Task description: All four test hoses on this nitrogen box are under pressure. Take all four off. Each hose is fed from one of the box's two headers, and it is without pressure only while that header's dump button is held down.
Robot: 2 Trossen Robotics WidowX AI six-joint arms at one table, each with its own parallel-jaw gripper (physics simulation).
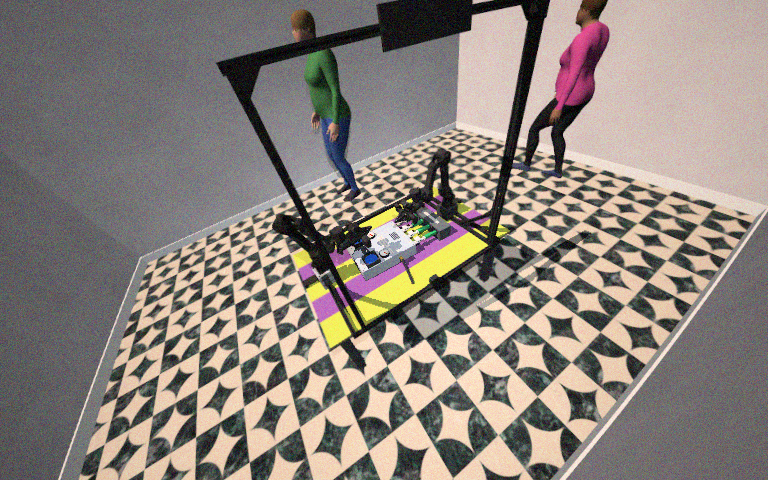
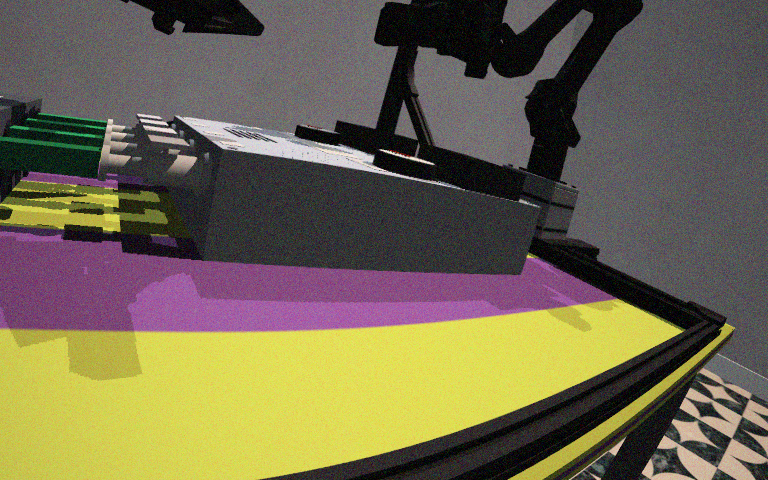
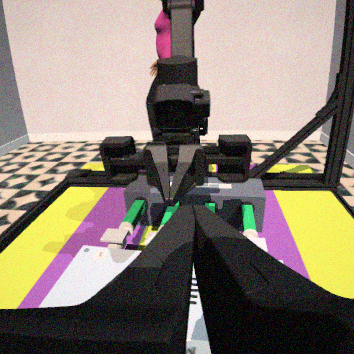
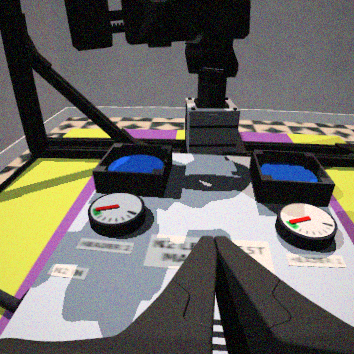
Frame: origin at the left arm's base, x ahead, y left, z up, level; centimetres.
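Seen in the pictures: left gripper, fingertip midpoint: [image 1: 371,226] [image 2: 386,5] [image 3: 190,216] [image 4: 160,8]; right gripper, fingertip midpoint: [image 1: 394,222] [image 2: 261,31] [image 3: 168,202] [image 4: 211,246]; left arm's base, origin of the base link: [image 1: 322,268] [image 2: 542,177] [image 4: 210,103]; right arm's base, origin of the base link: [image 1: 447,204].
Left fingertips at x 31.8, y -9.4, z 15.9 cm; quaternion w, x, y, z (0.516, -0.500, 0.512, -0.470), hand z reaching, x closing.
Offsets run from my left fingertips to a thing's middle. "pt": to the spot under its first point.
The nitrogen box [image 2: 368,220] [image 4: 220,215] [image 3: 75,270] stands on the striped table. Green hoses [image 3: 134,212] [image 3: 247,217] [image 2: 50,155] run from a grey block {pt dx +38.7, dy -13.7, dz -19.1 cm} [image 3: 255,190] to pale couplings at the box's end; the middle hoses are partly hidden by the grippers. Two blue dump buttons [image 4: 136,164] [image 4: 288,173] sit in black square guards, with neither gripper on them. The header 2 gauge {pt dx +2.0, dy -4.7, dz -17.6 cm} [image 4: 117,212] and header 1 gauge {pt dx +4.6, dy +13.4, dz -17.6 cm} [image 4: 306,223] have red needles by green marks. My left gripper [image 3: 190,216] is shut and empty above the box. My right gripper [image 4: 211,246] [image 3: 168,202] is shut and empty, above the hose end.
A black frame [image 1: 260,133] rises around the table, with rails [image 2: 566,407] along the table edges. The left arm's grey base [image 4: 212,125] stands beyond the button end of the box. A person in green [image 1: 322,73] and a person in pink [image 1: 583,67] stand beyond the table.
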